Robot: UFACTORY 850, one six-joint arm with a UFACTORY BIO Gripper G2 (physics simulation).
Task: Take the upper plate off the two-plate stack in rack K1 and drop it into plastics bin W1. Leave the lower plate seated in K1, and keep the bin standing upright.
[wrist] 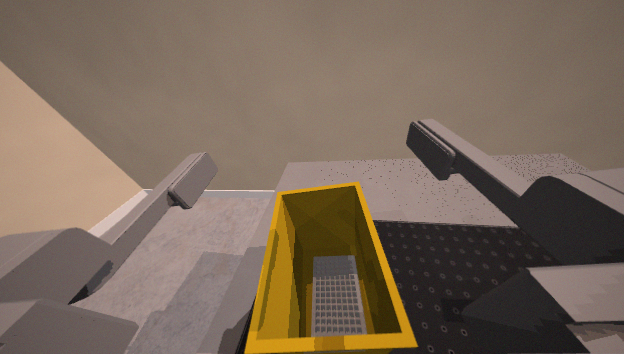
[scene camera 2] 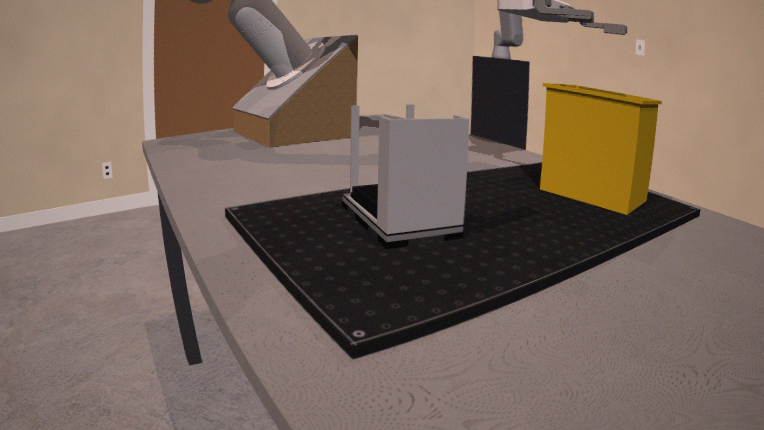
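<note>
A pale gridded plate (wrist: 337,305) lies low inside the yellow bin W1 (scene camera 2: 588,149) (wrist: 375,342), seen through its open top in the wrist view. The bin stands upright on the black board. The grey rack K1 (scene camera 2: 422,176) stands on the same board in the scene view. A dark form (scene camera 2: 365,198) shows low inside the rack; the side wall hides most of it, so I cannot tell the lower plate clearly. My gripper (scene camera 2: 598,22) (wrist: 312,164) is open and empty, with its fingers wide apart, above the height of the bin's rim.
The black perforated board (scene camera 2: 427,277) (wrist: 430,260) lies on the grey table (scene camera 2: 561,347). A wooden wedge base (scene camera 2: 315,101) with a grey arm (scene camera 2: 267,37) stands at the back left. A dark upright panel (scene camera 2: 499,101) stands behind, between rack and bin.
</note>
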